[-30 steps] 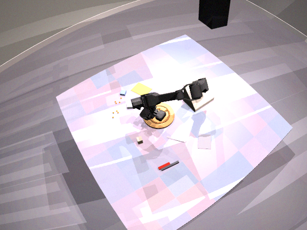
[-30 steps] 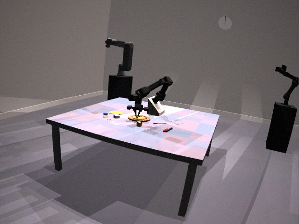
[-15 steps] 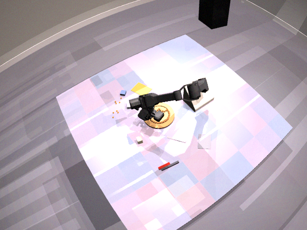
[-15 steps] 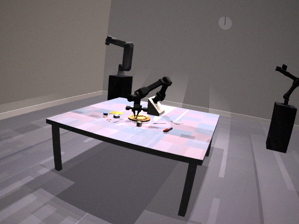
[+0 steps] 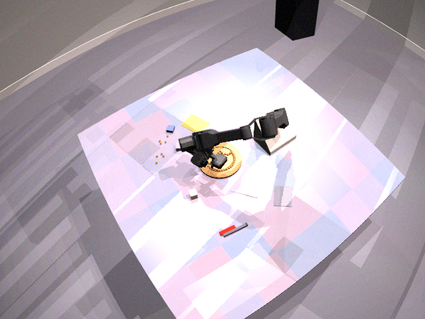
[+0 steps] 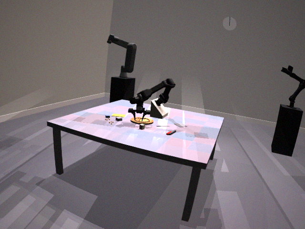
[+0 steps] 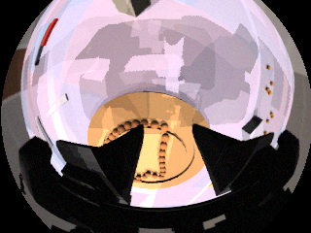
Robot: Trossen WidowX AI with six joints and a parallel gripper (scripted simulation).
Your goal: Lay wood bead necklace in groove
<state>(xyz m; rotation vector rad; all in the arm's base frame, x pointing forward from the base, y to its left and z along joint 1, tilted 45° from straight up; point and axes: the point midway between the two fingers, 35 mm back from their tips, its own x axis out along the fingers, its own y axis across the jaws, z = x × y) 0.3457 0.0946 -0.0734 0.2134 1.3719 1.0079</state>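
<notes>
The round bead board lies 7 cm behind my gripper tip and 1 cm below it. From my gripper tip the other things lie so: cream cube: 12 cm ahead, 11 cm to the left; white block: 6 cm ahead, 16 cm to the right; thin rod: 8 cm behind, 20 cm to the left, 1 cm below.
</notes>
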